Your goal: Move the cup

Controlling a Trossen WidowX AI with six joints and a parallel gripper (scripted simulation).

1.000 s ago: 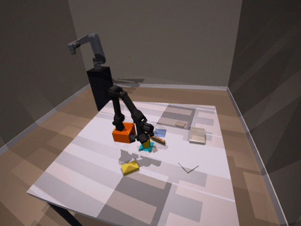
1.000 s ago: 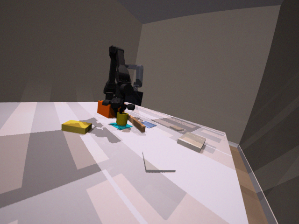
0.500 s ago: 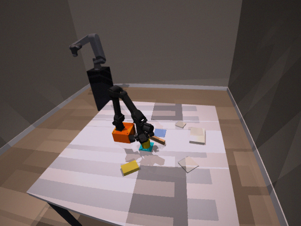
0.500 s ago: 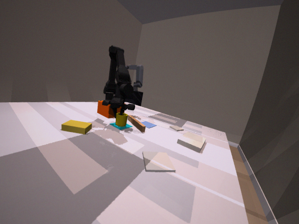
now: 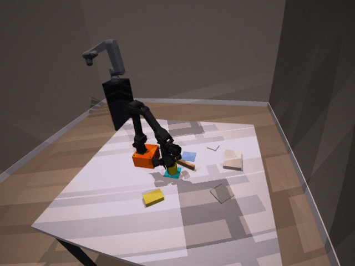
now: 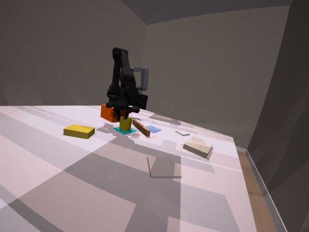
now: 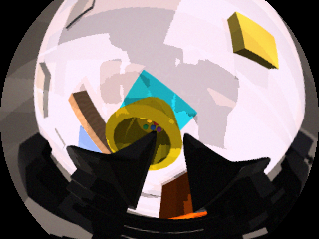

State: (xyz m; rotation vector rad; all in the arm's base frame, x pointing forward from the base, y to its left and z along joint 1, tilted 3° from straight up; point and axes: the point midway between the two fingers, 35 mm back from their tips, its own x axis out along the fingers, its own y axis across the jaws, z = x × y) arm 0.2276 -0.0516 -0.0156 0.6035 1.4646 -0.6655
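Now: gripper tip 20 mm short of the yellow cup, 10 mm to the right of it and 10 mm above it. Round my gripper tip: blue pad: 210 mm to the left, 70 mm ahead, 60 mm below; wooden bar: 110 mm to the left, 50 mm ahead, 40 mm below; cyan pad: 60 mm below, 20 mm to the left, 20 mm ahead.
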